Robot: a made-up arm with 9 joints. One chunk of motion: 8 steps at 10 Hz.
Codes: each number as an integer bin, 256 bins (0 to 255) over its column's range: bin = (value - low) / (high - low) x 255, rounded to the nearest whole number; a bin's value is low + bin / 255 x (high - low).
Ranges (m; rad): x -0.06..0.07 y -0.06..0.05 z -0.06..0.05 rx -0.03..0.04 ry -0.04..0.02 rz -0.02..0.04
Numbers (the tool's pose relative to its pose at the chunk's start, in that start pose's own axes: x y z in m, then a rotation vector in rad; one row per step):
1: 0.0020 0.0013 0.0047 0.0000 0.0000 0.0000
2: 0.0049 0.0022 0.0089 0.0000 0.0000 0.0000
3: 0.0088 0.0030 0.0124 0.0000 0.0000 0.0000
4: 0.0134 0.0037 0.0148 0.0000 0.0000 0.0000
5: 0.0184 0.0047 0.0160 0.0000 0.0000 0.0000
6: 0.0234 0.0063 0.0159 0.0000 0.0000 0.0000
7: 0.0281 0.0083 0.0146 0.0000 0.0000 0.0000
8: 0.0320 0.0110 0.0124 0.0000 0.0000 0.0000
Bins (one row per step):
1: 122 142 150 109 170 85
2: 127 144 160 109 170 85
3: 135 146 168 109 170 85
4: 144 148 173 109 170 85
5: 154 150 176 109 170 85
6: 164 154 176 109 170 85
7: 173 158 173 109 170 85
8: 180 165 168 109 170 85

